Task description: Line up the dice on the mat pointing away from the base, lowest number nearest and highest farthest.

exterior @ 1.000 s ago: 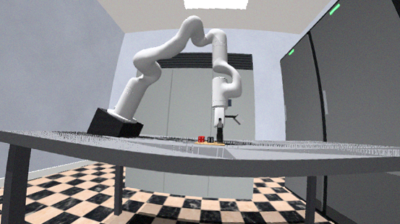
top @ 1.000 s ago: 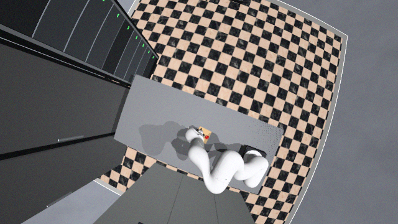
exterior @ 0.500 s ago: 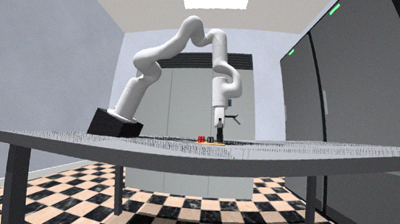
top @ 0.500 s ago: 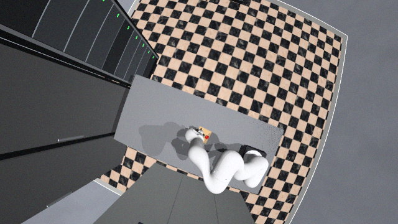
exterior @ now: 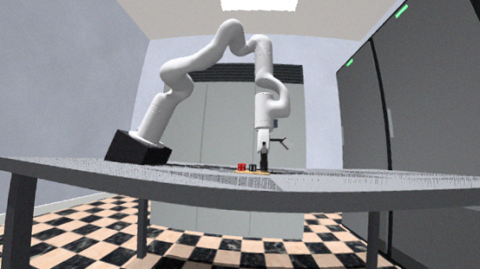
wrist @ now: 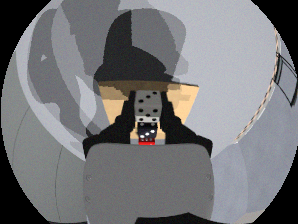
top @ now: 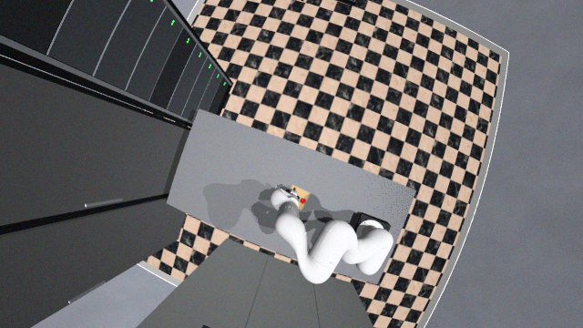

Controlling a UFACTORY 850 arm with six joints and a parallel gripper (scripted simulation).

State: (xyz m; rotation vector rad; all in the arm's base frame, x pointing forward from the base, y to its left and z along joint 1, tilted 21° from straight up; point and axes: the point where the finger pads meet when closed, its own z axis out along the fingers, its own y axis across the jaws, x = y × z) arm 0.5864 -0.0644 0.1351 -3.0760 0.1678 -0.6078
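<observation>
Now: the white die 1 cm below my hand. From my hand the other things lie so: tan mat: 5 cm behind, 3 cm below, 1 cm to the left; then red die: 9 cm behind, 1 cm to the left, 1 cm below; then black die: 5 cm behind, 1 cm to the left, 1 cm below.
</observation>
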